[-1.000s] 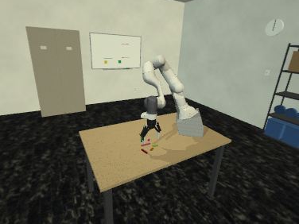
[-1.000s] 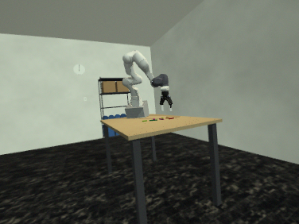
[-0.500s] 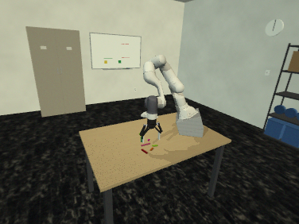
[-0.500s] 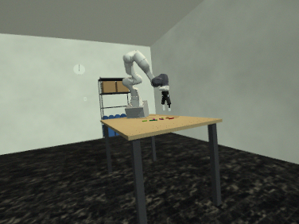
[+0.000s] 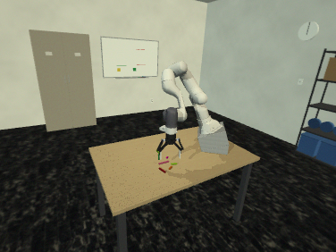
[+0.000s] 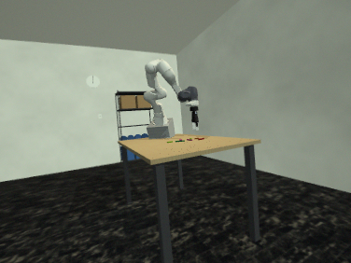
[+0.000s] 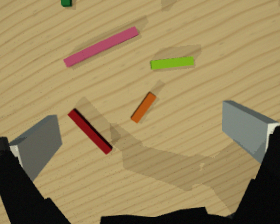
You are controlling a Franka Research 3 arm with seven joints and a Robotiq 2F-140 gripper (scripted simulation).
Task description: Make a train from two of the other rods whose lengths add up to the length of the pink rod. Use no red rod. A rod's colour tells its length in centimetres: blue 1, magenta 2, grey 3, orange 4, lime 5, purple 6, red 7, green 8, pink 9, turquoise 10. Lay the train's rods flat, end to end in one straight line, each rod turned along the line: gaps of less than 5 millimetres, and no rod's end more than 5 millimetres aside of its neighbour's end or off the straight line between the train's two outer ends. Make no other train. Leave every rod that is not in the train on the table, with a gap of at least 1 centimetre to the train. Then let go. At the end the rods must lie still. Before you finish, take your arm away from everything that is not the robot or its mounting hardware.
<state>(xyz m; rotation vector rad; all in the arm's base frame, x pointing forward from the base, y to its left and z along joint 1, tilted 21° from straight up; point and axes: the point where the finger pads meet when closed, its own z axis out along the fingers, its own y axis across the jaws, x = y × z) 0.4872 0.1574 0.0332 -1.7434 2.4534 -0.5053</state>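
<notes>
The orange rod lies 90 mm below my hand and 10 mm to the left of it. Round my hand: red rod: 90 mm below, 70 mm ahead, 10 mm to the left; pink rod: 90 mm below, 80 mm to the right, 10 mm ahead; magenta rod: 130 mm to the right, 90 mm below, 50 mm behind.
</notes>
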